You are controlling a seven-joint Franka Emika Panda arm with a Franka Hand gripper.
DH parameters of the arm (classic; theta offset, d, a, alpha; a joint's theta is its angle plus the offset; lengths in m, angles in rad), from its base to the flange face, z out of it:
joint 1: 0 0.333 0 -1.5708
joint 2: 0 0 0 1.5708
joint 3: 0 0.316 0.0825 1.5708
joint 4: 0 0 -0.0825 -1.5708
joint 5: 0 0.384 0 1.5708
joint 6: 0 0 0.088 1.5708
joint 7: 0 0.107 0 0
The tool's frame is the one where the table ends.
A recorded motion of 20 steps. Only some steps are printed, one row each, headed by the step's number.
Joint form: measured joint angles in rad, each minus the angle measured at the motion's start. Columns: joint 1, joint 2, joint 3, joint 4, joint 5, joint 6, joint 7.
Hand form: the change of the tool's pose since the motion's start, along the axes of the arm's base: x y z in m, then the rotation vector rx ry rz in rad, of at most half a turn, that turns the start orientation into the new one. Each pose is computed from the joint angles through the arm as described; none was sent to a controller.
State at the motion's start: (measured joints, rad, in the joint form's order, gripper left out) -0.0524 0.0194 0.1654 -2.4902 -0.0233 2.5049 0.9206
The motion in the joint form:
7: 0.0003 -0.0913 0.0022 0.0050 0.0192 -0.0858 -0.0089
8: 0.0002 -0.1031 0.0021 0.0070 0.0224 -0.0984 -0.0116
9: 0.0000 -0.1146 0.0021 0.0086 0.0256 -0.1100 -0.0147
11: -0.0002 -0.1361 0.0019 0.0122 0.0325 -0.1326 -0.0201
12: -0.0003 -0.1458 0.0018 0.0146 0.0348 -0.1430 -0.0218
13: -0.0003 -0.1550 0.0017 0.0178 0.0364 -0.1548 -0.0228
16: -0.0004 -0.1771 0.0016 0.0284 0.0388 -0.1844 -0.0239
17: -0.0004 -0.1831 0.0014 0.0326 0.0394 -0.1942 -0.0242
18: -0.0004 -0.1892 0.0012 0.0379 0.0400 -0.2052 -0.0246
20: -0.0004 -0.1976 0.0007 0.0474 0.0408 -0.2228 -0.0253
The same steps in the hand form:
7: -0.0042 -0.0001 0.0365 -0.0030 -0.0096 -0.0046
8: -0.0047 -0.0002 0.0416 -0.0027 -0.0106 -0.0046
9: -0.0053 -0.0004 0.0465 -0.0023 -0.0119 -0.0042
11: -0.0064 -0.0006 0.0558 -0.0007 -0.0139 -0.0045
12: -0.0068 -0.0007 0.0604 -0.0005 -0.0155 -0.0047
13: -0.0071 -0.0007 0.0648 -0.0007 -0.0160 -0.0050
16: -0.0073 -0.0007 0.0768 -0.0020 -0.0190 -0.0059
17: -0.0073 -0.0007 0.0805 -0.0023 -0.0194 -0.0062
18: -0.0070 -0.0006 0.0846 -0.0027 -0.0198 -0.0064
20: -0.0064 -0.0006 0.0910 -0.0032 -0.0200 -0.0067

